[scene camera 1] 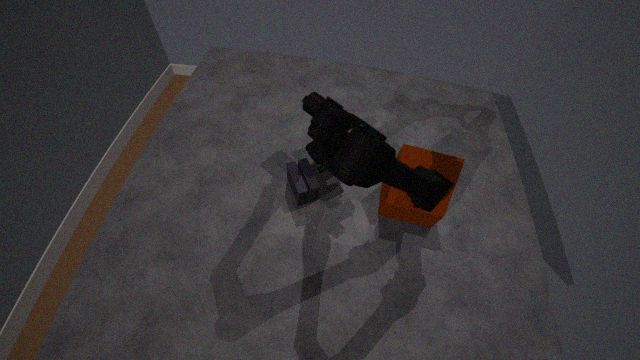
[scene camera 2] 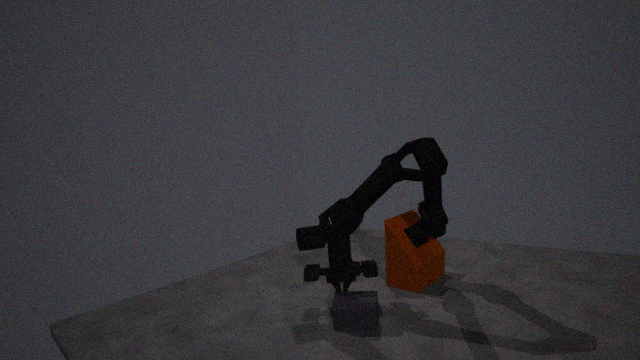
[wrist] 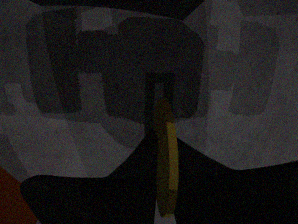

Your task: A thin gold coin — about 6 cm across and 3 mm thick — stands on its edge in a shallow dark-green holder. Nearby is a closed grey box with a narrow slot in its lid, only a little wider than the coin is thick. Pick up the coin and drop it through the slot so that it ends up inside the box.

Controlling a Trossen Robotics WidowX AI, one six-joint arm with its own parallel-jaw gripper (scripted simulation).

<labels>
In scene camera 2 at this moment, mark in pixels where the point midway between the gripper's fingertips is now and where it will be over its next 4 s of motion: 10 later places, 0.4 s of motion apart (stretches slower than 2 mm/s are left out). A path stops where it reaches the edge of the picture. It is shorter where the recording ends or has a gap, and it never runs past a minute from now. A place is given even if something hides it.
My gripper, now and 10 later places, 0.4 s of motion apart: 342,300; 341,293; 340,283; 340,273; 341,268; 341,268; 342,268; 343,268; 345,270; 345,273; 348,277
</labels>
